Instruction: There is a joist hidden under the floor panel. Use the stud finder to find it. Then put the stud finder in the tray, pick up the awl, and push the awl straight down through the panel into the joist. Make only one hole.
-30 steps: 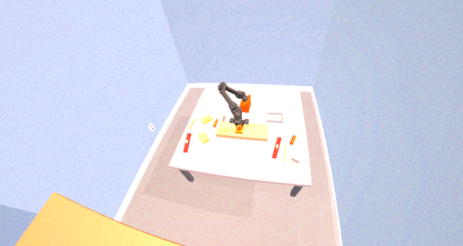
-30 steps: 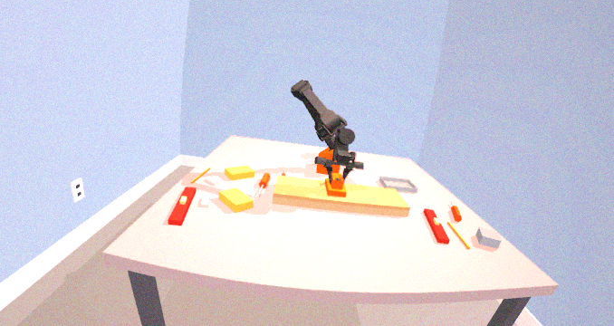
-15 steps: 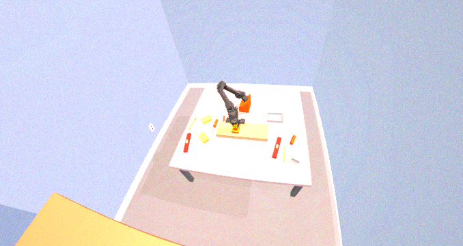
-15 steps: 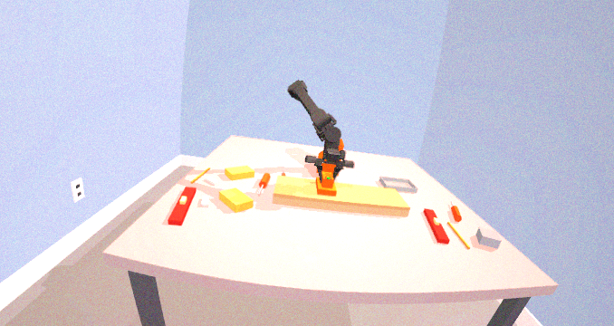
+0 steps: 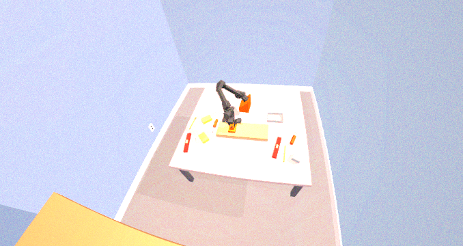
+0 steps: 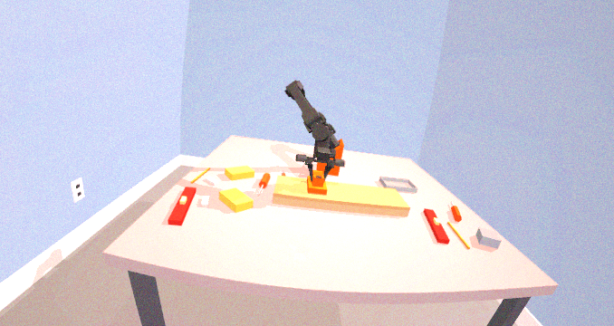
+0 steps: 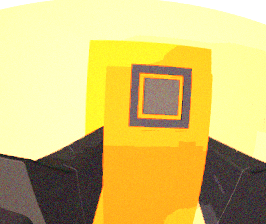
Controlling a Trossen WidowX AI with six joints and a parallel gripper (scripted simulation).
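The grey-rimmed tray is 39 cm to the left of my gripper tip, 29 cm behind it and 5 cm below it. Round my gripper tip: stud finder: 2 cm above, 1 cm ahead; grey bracket: 67 cm to the left, 14 cm ahead, 5 cm below.
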